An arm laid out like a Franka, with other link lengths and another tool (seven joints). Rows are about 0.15 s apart.
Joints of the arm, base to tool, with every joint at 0 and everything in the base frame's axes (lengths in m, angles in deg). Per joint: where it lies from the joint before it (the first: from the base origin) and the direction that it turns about. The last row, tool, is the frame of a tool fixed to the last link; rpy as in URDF.
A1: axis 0 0 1 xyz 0.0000 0.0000 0.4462
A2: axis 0 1 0 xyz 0.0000 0.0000 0.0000
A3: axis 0 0 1 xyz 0.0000 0.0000 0.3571
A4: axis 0 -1 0 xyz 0.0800 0.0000 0.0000
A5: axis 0 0 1 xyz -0.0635 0.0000 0.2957
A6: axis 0 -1 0 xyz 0.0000 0.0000 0.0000
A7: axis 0 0 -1 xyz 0.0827 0.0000 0.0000
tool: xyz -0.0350 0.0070 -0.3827 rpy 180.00 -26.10 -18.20
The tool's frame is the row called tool.
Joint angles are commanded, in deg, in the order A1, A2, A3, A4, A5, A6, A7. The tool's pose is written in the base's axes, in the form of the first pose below.
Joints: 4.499 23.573 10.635 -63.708 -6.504 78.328 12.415
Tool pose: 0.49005 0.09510 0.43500 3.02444 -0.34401 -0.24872
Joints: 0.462 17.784 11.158 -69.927 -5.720 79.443 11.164
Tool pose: 0.46831 0.06612 0.45287 3.03145 -0.35223 -0.28276
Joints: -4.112 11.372 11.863 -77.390 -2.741 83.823 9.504
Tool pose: 0.45614 0.05359 0.46634 3.09347 -0.38579 -0.33406
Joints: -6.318 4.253 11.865 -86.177 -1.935 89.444 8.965
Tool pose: 0.44305 0.04176 0.47466 3.11537 -0.44995 -0.36633
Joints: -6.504 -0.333 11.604 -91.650 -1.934 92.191 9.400
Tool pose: 0.42846 0.03805 0.47828 3.11454 -0.48496 -0.37940
